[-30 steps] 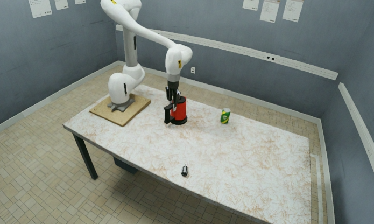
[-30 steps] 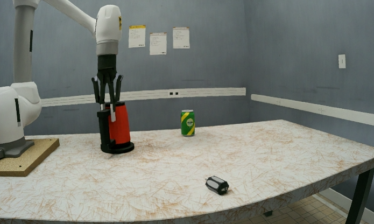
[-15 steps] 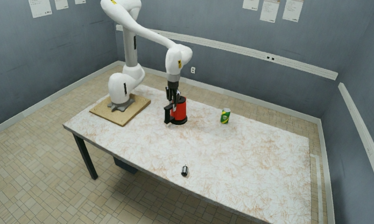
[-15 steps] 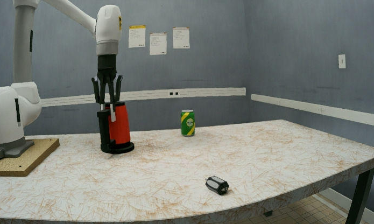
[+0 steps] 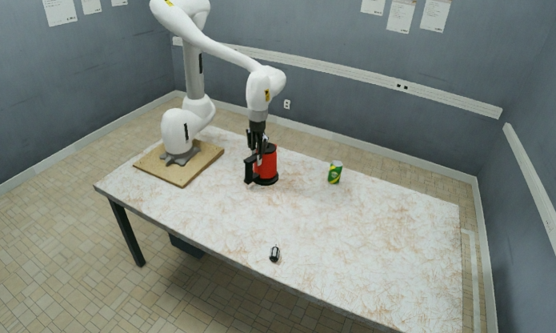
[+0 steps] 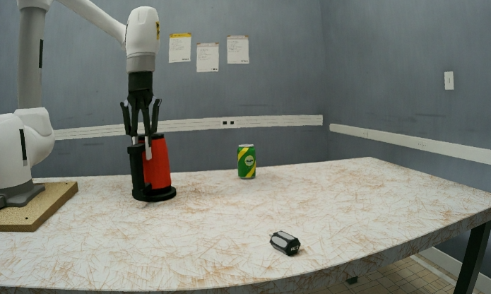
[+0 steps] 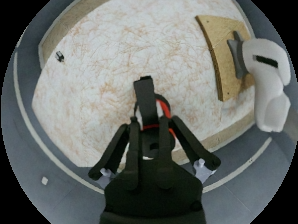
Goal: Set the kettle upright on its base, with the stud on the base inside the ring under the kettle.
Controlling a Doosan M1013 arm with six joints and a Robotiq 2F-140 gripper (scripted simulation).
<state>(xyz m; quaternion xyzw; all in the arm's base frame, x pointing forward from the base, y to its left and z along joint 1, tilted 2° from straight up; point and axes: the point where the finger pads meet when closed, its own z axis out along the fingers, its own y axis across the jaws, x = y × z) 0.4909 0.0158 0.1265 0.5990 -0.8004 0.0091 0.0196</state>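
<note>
My gripper is now 1 cm short of the red kettle, 3 cm to the right of it and 5 cm above it. Also, from my hand: yellow can: 36 cm ahead, 21 cm to the left, 10 cm below; then small black object: 27 cm ahead, 37 cm to the right, 15 cm below; then kettle base: 2 cm ahead, 7 cm to the left, 15 cm below.
</note>
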